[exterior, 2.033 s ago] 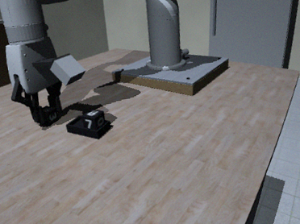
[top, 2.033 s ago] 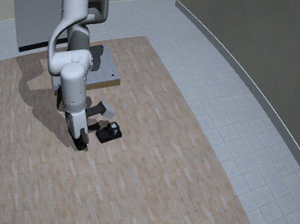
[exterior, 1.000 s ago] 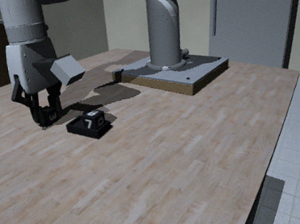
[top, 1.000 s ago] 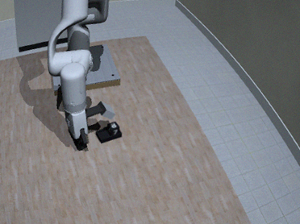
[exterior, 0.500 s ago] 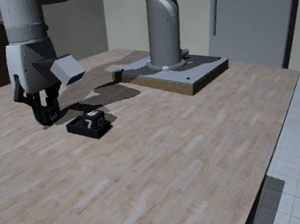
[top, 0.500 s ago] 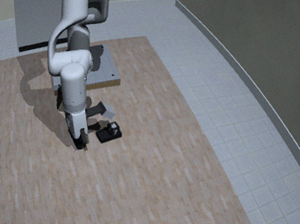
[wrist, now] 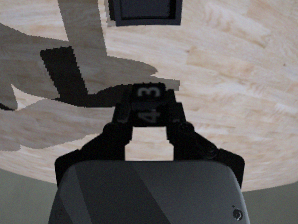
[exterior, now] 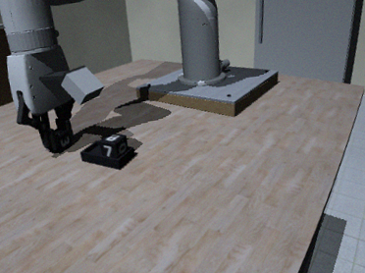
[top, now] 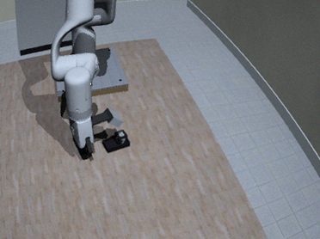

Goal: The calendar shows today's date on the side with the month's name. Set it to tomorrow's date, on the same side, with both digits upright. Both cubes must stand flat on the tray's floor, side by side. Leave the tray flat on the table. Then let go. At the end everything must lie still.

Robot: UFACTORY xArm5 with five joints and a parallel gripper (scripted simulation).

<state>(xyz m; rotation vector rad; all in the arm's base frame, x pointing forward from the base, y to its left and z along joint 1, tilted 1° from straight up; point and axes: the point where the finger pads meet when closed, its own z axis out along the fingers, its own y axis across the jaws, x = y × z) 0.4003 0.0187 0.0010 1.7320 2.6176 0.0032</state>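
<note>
Now: hand 100 mm to the right of the tray, 40 mm past it and 20 mm above it.
</note>
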